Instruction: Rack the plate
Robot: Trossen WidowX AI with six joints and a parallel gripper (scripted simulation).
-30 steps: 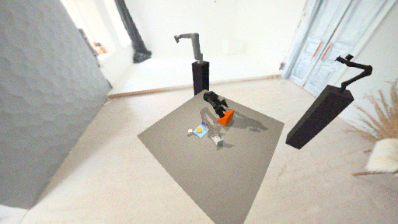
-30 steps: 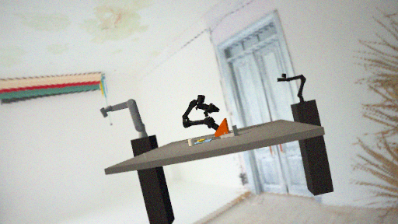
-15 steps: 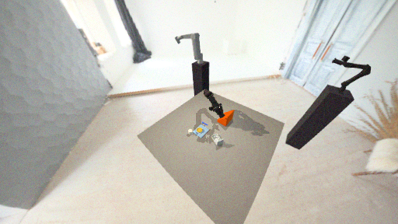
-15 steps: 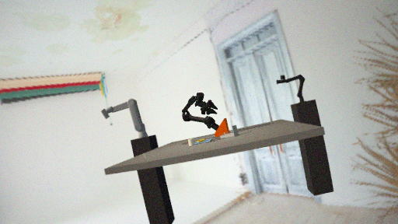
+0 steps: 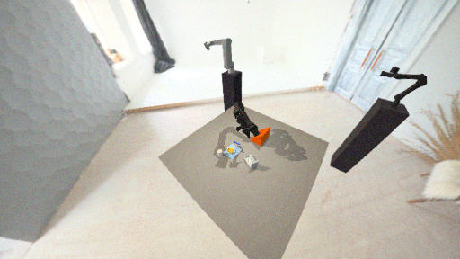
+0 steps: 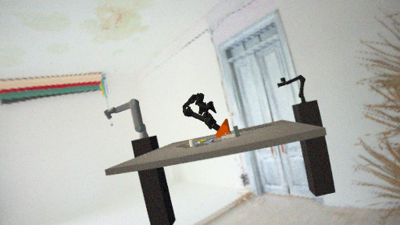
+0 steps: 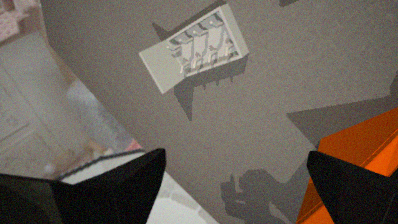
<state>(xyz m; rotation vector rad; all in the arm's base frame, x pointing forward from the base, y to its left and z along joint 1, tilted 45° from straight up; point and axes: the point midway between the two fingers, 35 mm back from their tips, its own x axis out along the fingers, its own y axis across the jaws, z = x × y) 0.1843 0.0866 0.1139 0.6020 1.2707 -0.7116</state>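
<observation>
Right now my gripper tip is 18 cm above the yellow plate, 13 cm to the left of it and 12 cm short of it. Round my gripper tip: dish rack (17 cm below, 11 cm ahead, 10 cm to the left); then light-blue mat (19 cm below, 12 cm to the right, 11 cm ahead); then cream round object (21 cm ahead, 20 cm to the right, 17 cm below).
</observation>
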